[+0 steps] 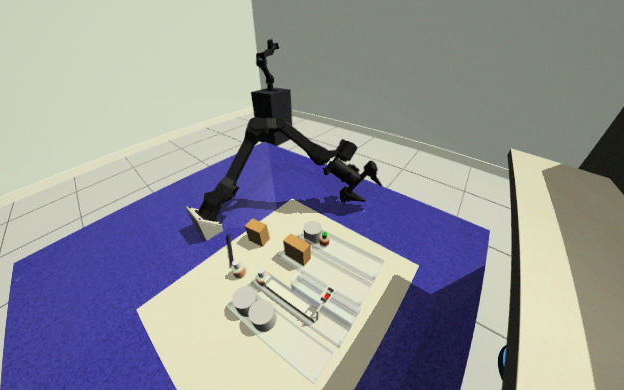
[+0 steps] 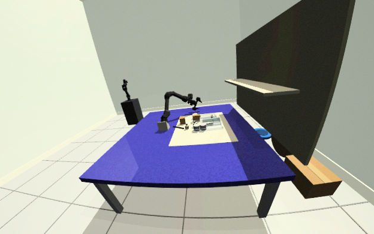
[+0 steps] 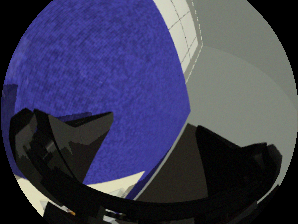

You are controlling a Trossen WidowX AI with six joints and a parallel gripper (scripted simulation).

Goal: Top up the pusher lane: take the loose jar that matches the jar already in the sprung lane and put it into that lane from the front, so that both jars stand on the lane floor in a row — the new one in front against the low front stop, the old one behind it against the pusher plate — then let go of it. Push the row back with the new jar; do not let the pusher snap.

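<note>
The thin dark upright post is 49 cm to the right of my gripper tip, 27 cm behind it and 5 cm below it. From my gripper tip the other things lie so: brown box 37 cm to the right, 8 cm behind, 2 cm below; red-topped item 46 cm to the right, 8 cm ahead, 1 cm above.
</note>
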